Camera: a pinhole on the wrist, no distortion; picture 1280 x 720 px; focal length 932.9 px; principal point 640.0 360.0 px. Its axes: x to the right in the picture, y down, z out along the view. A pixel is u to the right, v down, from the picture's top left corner.
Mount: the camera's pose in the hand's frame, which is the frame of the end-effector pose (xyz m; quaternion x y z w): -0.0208 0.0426 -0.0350 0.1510 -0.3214 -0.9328 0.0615
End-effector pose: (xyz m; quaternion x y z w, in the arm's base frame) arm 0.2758 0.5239 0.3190 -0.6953 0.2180 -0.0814 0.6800
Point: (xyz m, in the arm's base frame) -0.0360 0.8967 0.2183
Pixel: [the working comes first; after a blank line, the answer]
In the camera's frame: 0.2848 0.0522 0.3871

outside the picture
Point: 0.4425 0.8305 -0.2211
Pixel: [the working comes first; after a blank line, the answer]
In the camera's frame: -0.3324 -0.1030 0.5335

58.7 179.9
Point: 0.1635 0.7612 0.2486
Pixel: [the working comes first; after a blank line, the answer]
In the camera's frame: 0.0940 0.0850 0.2401

1005.3 690.3
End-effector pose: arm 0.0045 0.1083 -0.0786 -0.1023 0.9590 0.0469 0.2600
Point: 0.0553 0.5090 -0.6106
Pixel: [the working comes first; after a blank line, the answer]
In the camera's frame: -0.3764 0.1093 0.5566

9.2 543.3
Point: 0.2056 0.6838 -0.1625
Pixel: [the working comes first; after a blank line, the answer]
In the camera's frame: 0.0248 -0.1957 0.5548

681.7 31.0
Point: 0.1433 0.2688 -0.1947
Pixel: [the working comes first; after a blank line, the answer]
In the camera's frame: -0.0100 0.0764 0.2355

600.6 662.5
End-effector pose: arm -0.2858 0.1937 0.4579 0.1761 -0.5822 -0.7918 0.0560
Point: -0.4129 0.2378 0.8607
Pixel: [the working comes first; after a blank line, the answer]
In the camera's frame: -0.1636 -0.1265 0.3502

204.1 22.9
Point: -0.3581 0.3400 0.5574
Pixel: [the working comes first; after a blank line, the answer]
In the camera's frame: -0.0782 0.1246 0.1629

outside the picture
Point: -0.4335 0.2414 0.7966
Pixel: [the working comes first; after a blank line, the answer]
In the camera's frame: -0.1797 -0.0834 0.3009

82.8 101.3
